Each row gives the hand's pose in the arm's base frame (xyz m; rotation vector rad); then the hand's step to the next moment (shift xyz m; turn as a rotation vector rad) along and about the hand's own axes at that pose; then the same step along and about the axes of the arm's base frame.
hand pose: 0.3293 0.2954 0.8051 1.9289 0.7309 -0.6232
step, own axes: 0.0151 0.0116 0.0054 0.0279 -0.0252 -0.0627
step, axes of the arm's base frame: 0.0181 -0.0057 -0.0057 0.0088 0.0722 -0.0076
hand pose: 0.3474 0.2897 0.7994 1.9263 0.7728 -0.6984
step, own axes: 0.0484 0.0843 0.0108 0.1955 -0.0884 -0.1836
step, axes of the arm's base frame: 0.0927 -0.0308 0.0055 0.0879 0.2432 -0.1134
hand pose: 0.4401 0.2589 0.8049 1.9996 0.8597 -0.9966
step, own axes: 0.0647 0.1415 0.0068 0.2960 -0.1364 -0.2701
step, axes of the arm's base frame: 0.1420 -0.0624 -0.0140 0.1282 0.3630 -0.1759
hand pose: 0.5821 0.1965 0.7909 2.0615 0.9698 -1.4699
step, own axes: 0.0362 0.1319 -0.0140 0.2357 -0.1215 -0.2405
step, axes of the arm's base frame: 0.1143 -0.0674 -0.0360 0.1087 0.3151 -0.1306
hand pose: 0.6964 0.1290 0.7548 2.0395 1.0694 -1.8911
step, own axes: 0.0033 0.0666 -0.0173 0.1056 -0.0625 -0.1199
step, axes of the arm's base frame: 0.0531 -0.0377 -0.0226 0.0537 0.1539 -0.0535
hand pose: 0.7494 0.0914 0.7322 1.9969 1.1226 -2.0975
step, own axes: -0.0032 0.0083 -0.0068 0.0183 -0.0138 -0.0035
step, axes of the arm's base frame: 0.0104 -0.0041 -0.0004 -0.0069 0.0200 -0.0094
